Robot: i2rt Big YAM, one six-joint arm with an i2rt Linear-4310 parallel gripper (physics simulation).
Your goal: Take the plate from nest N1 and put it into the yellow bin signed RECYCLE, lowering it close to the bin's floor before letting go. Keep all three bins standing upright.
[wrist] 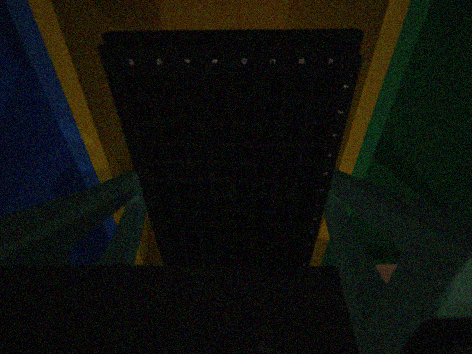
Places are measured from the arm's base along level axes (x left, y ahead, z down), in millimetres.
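Pixels of known places: gripper, between the fingertips: point(235, 178).
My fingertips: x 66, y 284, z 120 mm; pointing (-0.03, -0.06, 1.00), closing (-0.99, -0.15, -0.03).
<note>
For each thing: its top centre in the pictures, then the offset to it from my fingertips. "*": a spot on its surface instead.
- plate, centre of its top: point(234, 202) dz -16, dx +1, dy -1 mm
- yellow bin, a spot on its surface: point(360, 120) * dz +8, dx -60, dy +16 mm
- blue bin, a spot on its surface: point(55, 100) * dz +8, dx +67, dy +47 mm
- green bin, a spot on its surface: point(390, 100) * dz +8, dx -72, dy +24 mm
- small reddish patch, a spot on its surface: point(386, 272) * dz +201, dx -250, dy -463 mm
The plate point(232, 130) is black with small pale letters along its far edge and numbers down its right side. My gripper point(235, 178) is shut on it, one finger against each long side. The plate is held over the opening of the yellow bin point(360, 120), whose two side walls show just outside the plate's left and right edges. The far inner part of the yellow bin shows beyond the plate. The bin's floor under the plate is hidden, so the height above it cannot be told. The RECYCLE sign does not show.
A blue bin point(55, 100) stands close along the yellow bin's left wall. A green bin point(390, 100) stands close along its right wall. A small reddish patch point(386, 272) shows through the right finger's frame. The picture is dark and grainy.
</note>
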